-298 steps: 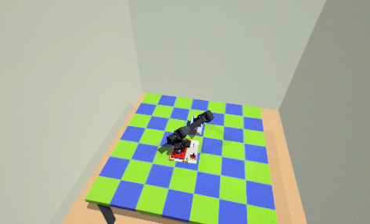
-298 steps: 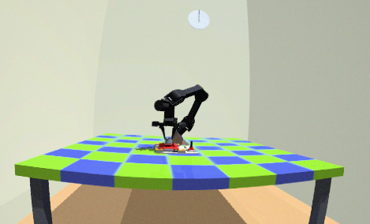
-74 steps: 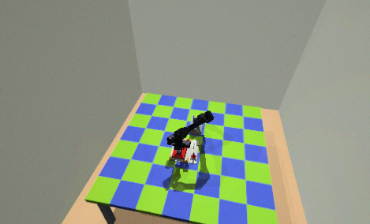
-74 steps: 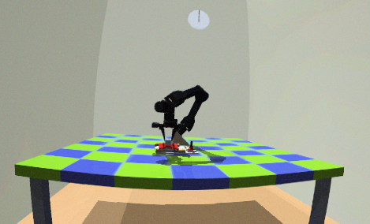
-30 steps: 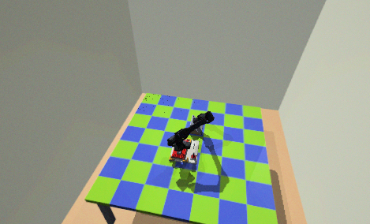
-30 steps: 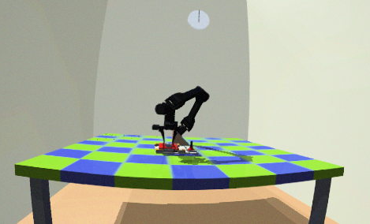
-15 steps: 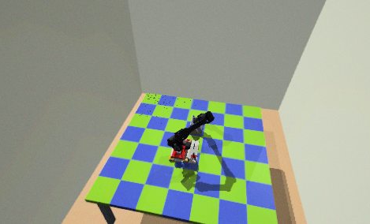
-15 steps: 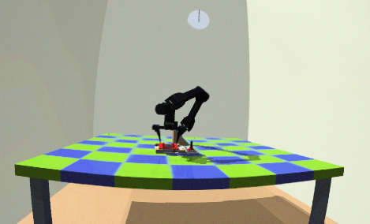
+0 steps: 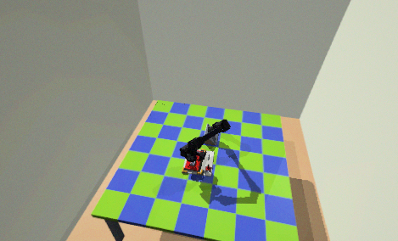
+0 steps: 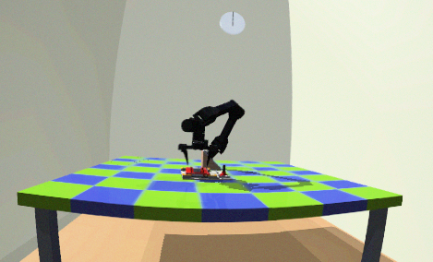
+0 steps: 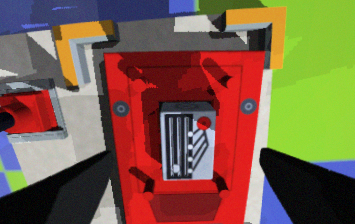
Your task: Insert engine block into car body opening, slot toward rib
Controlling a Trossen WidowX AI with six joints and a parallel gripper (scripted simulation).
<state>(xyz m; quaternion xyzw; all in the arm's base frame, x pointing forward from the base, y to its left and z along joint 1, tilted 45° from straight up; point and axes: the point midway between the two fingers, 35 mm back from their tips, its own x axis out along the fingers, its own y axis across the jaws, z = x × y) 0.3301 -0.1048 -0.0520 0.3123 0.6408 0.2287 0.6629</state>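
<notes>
Right now the grey engine block is 3 cm below my gripper tip. The rest, counted from my gripper tip: grey holder (12 cm to the left, 3 cm ahead, 2 cm below); white-and-grey base plate (4 cm below, 3 cm to the left, 3 cm behind).
</notes>
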